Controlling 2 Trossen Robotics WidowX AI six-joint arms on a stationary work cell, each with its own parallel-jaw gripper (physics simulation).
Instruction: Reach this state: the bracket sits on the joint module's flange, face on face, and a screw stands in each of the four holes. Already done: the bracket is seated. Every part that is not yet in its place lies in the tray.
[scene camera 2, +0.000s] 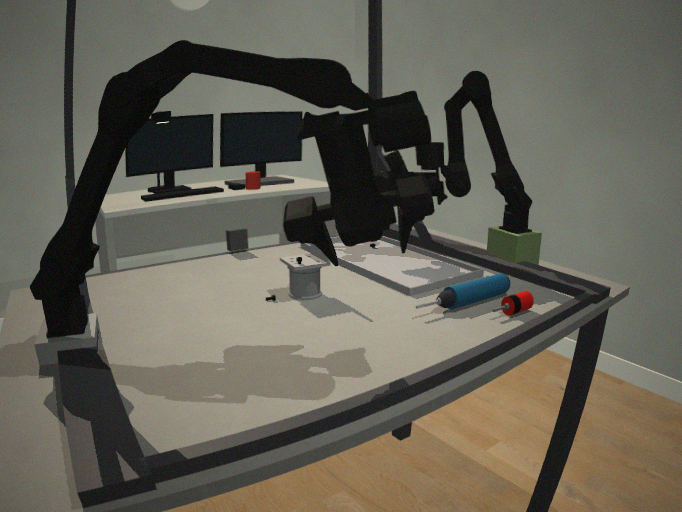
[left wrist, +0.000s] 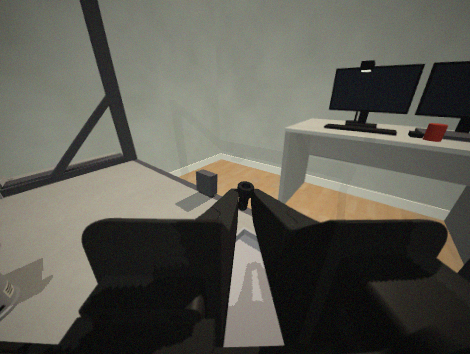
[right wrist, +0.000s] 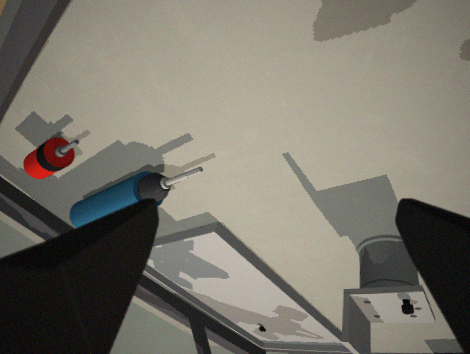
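Where they show: left gripper, fingertip midpoint: (left wrist: 244, 195); right gripper, fingertip midpoint: (scene camera 2: 370, 257) (right wrist: 276, 210); left arm's base, origin of the base link: (scene camera 2: 515, 229); right arm's base, origin of the base link: (scene camera 2: 67, 327).
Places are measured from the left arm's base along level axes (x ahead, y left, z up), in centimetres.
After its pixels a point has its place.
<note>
The bracket (scene camera 2: 315, 263) {z -1.8, x 52.6, y -1.6 cm} (right wrist: 390, 319) {z -1.8, x 52.8, y -7.1 cm} sits on top of the grey joint module (scene camera 2: 304, 283) {z -5.4, x 54.7, y -2.0 cm} (right wrist: 388, 267) {z -4.8, x 54.1, y -1.8 cm}. One black screw (scene camera 2: 299, 259) {z -0.9, x 55.4, y -2.3 cm} (right wrist: 407, 306) {z -1.1, x 55.3, y -2.3 cm} stands upright in it; open holes show beside it in the right wrist view. A loose screw (scene camera 2: 270, 298) {z -7.9, x 60.6, y -3.9 cm} lies on the table left of the module. Another screw (scene camera 2: 372, 245) {z -7.4, x 24.6, y -26.9 cm} (right wrist: 262, 328) {z -7.5, x 24.5, y -26.9 cm} is in the tray (scene camera 2: 435, 285) {z -7.6, x 30.0, y 5.0 cm} (right wrist: 280, 281) {z -7.9, x 37.9, y -8.8 cm}. My left gripper (left wrist: 244, 195) {z 8.2, x 31.0, y -26.0 cm} is shut on a black screw, held head up at the fingertips; scene camera 2 mostly hides this gripper behind the right arm. My right gripper (scene camera 2: 369, 257) {z 4.7, x 54.6, y 19.4 cm} (right wrist: 276, 210) {z 4.7, x 54.6, y 19.4 cm} is open and empty, above the tray's near side.
A blue driver (scene camera 2: 479, 290) {z -5.5, x 28.6, y 16.1 cm} (right wrist: 107, 200) {z -5.0, x 29.4, y 15.8 cm} and a shorter red driver (scene camera 2: 524, 302) {z -6.1, x 24.4, y 24.3 cm} (right wrist: 35, 165) {z -5.1, x 24.5, y 23.3 cm} lie beside the tray, at the right in scene camera 2. A dark block (scene camera 2: 236, 240) {z -5.2, x 56.4, y -39.2 cm} (left wrist: 206, 183) {z -4.8, x 54.6, y -39.4 cm} stands by the table's back edge. The two arms are close together over the tray.
</note>
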